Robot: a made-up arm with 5 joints.
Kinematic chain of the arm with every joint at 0, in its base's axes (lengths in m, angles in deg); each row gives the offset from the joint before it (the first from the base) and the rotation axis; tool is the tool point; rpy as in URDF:
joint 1: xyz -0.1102 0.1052 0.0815 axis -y
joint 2: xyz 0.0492 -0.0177 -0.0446 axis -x
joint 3: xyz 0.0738 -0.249 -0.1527 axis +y
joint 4: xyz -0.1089 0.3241 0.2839 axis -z
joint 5: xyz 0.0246 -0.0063 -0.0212 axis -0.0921 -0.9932 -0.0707
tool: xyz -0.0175 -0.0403 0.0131 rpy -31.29 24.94 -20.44
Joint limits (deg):
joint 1: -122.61..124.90
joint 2: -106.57..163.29
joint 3: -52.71..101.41
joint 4: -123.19..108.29
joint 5: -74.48..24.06
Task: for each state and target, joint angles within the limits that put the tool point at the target. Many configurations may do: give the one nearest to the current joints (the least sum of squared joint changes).
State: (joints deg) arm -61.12 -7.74 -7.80 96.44 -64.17
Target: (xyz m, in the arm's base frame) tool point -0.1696 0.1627 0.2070
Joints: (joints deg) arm -72.97 12.66 -23.39 108.29 -48.20
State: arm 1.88 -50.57 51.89 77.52 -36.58
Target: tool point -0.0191 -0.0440 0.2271
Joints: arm 34.07 -66.33 35.01 84.96 -36.39
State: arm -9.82 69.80 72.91 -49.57 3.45
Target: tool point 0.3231 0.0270 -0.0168
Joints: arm 10.89 47.27 99.64 -57.55 -5.26
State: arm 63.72 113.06 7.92 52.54 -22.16
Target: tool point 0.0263 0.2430 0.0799
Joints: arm 48.37 96.19 21.35 64.09 -22.98
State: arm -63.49 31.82 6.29 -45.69 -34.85
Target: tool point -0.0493 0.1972 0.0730
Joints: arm -46.76 27.49 -3.13 -50.25 -35.74
